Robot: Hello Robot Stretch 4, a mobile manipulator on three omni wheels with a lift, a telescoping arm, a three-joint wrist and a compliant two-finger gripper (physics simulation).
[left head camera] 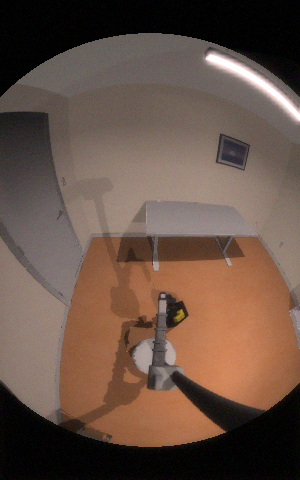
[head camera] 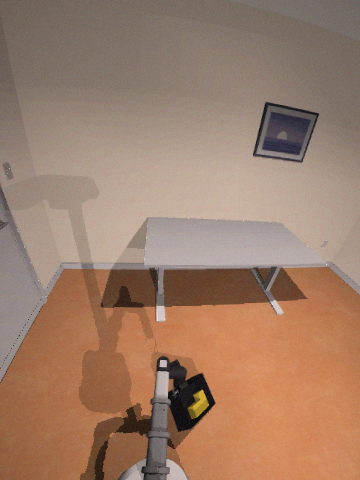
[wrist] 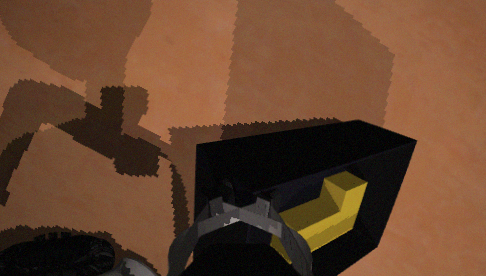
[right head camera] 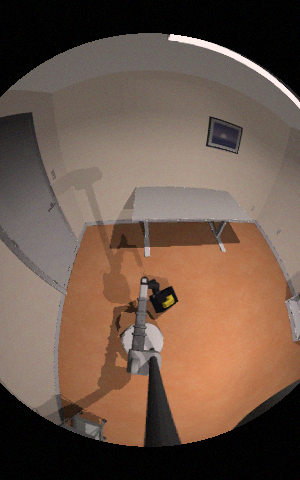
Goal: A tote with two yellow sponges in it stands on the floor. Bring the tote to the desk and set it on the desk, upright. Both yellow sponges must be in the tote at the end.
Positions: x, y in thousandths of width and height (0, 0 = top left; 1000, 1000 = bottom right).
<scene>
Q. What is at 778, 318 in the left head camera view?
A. A framed picture.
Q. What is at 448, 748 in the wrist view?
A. My gripper.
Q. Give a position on a framed picture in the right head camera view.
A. At 738, 280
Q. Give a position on a framed picture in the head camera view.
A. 793, 276
</scene>
